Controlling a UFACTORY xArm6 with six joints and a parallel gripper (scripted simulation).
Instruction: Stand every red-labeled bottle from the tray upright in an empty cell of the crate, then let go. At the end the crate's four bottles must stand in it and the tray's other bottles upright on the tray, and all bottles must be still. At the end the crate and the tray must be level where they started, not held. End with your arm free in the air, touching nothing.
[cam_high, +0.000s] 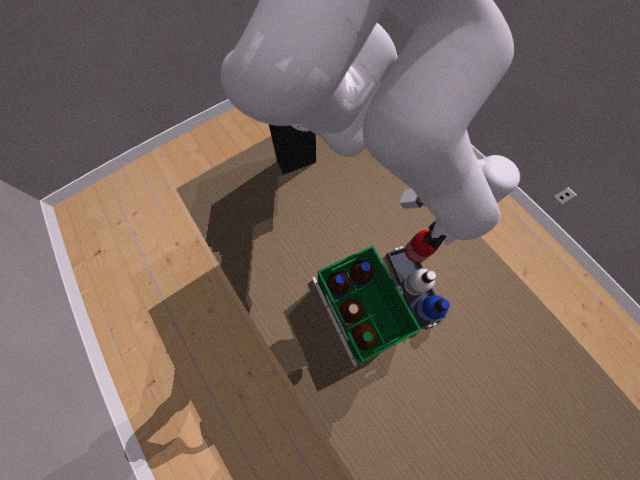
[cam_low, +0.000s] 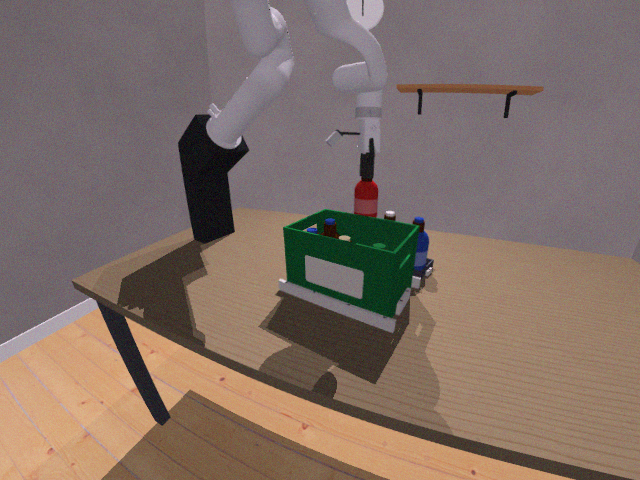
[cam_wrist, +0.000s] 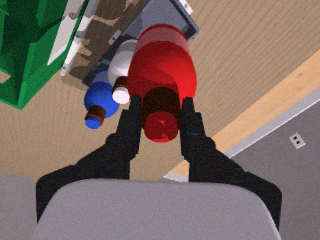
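Now: the red-labeled bottle 70 mm below my hand. Round my hand: white-labeled bottle: 190 mm below, 60 mm to the right, 60 mm ahead; then grey tray: 260 mm below, 60 mm to the right, 60 mm ahead; then blue-labeled bottle: 190 mm below, 130 mm to the right, 130 mm ahead.
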